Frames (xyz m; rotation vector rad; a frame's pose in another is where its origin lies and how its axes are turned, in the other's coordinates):
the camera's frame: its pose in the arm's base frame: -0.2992 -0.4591 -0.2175 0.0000 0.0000 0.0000
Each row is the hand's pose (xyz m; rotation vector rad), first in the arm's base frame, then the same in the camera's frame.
Working: the arm's base frame: its pose in the camera's frame: 0.2992 0.4591 0.2175 0.0000 0.0000 0.0000

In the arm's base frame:
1: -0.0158 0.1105 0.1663 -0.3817 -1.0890 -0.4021
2: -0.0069 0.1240 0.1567 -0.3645 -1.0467 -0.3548
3: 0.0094 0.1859 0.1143 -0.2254 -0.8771 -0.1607
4: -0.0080 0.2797 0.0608 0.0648 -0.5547 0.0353
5: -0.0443 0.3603 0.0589 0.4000 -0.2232 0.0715
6: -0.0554 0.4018 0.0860 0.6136 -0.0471 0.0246
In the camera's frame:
1: 0.2834 0.5696 0.3838 -0.3817 -1.0890 -0.4021
2: 0.2923 0.5831 0.3742 -0.3645 -1.0467 -0.3548
3: 0.3086 0.6450 0.3318 -0.2254 -0.8771 -0.1607
4: 0.2912 0.7388 0.2783 0.0648 -0.5547 0.0353
5: 0.2549 0.8194 0.2764 0.4000 -0.2232 0.0715
6: 0.2438 0.8609 0.3035 0.6136 -0.0471 0.0246

